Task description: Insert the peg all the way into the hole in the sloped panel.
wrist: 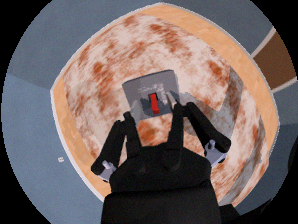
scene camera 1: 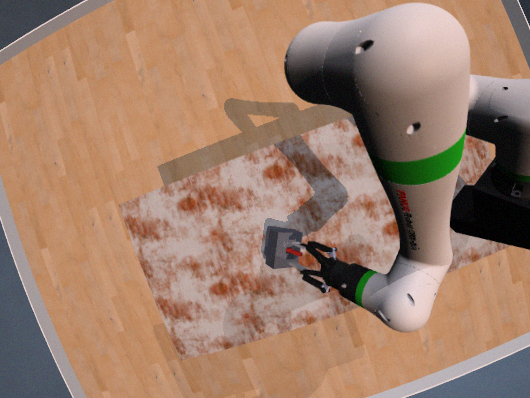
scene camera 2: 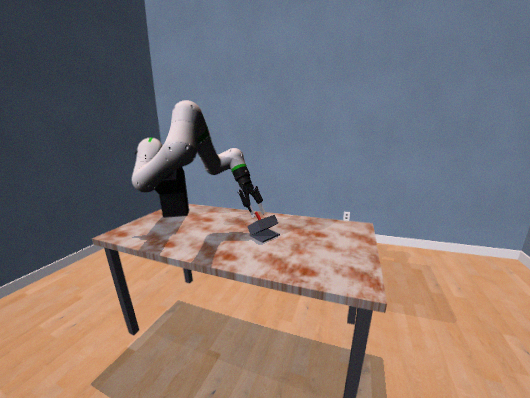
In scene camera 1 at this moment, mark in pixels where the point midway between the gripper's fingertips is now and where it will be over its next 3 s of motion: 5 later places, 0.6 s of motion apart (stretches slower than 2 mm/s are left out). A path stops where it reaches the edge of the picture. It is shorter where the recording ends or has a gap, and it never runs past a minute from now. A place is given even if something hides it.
My gripper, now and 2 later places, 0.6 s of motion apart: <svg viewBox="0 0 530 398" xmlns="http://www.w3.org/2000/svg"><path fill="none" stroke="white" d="M293 253L304 258L314 263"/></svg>
